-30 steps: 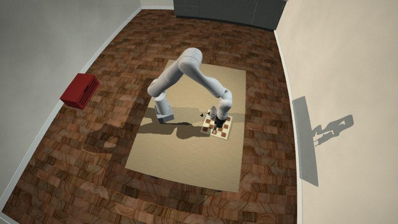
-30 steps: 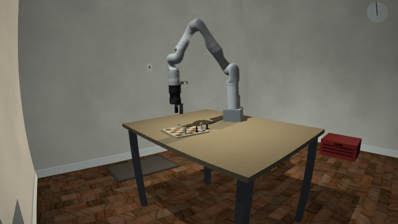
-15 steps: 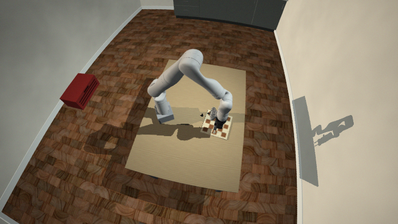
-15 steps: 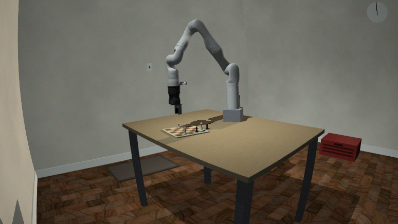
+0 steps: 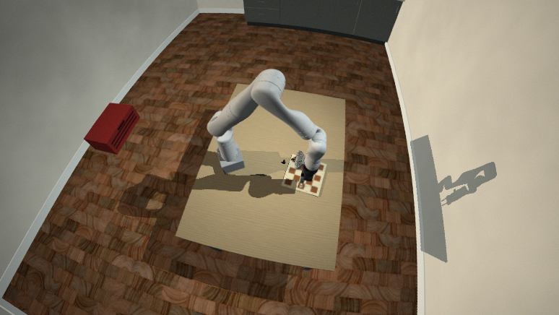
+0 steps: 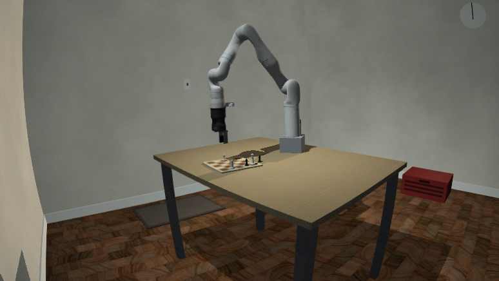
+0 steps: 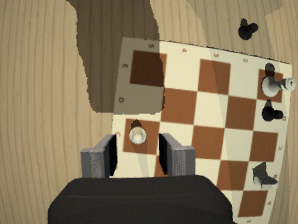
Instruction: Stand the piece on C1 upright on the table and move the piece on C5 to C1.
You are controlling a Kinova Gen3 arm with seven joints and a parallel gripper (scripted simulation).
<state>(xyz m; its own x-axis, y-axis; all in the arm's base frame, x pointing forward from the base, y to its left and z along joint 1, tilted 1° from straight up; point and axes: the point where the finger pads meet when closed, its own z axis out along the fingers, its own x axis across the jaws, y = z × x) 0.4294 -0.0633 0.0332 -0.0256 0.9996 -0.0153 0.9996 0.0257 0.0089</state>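
Now: the white pawn 10 cm below my hand. The rest, counted from my hand: chessboard: 1 cm ahead, 8 cm to the left, 11 cm below.
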